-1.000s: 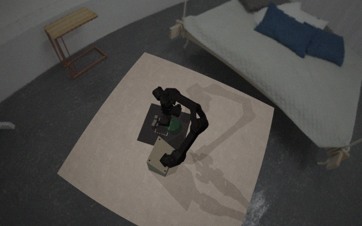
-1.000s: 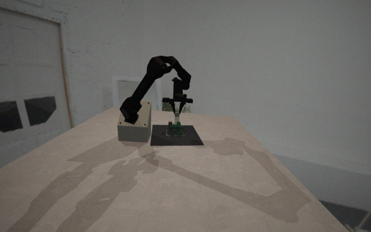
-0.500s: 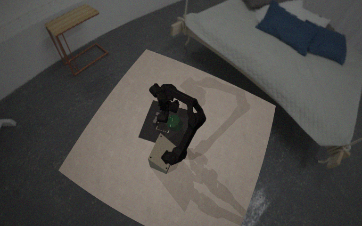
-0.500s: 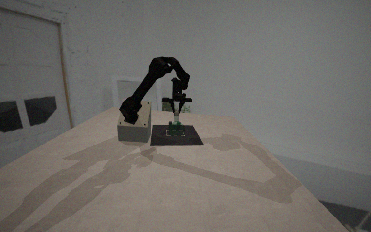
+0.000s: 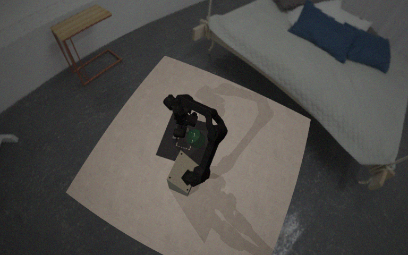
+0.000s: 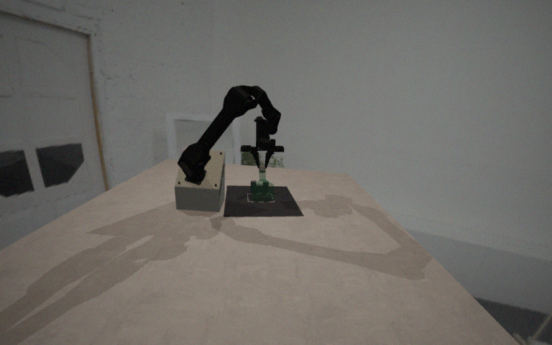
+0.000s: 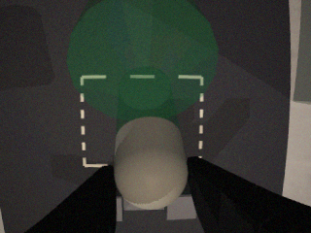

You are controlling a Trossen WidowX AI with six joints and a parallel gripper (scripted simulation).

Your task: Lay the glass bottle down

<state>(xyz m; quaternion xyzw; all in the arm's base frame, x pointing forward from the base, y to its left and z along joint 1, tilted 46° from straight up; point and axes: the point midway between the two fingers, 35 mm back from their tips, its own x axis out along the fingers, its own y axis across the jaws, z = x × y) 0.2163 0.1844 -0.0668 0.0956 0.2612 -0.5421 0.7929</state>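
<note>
The green glass bottle lies 1 cm ahead of my gripper tip, 3 cm to the right of it and 4 cm below it. The rest, counted from my gripper tip: dark mat (1 cm ahead, 2 cm to the right, 14 cm below).
</note>
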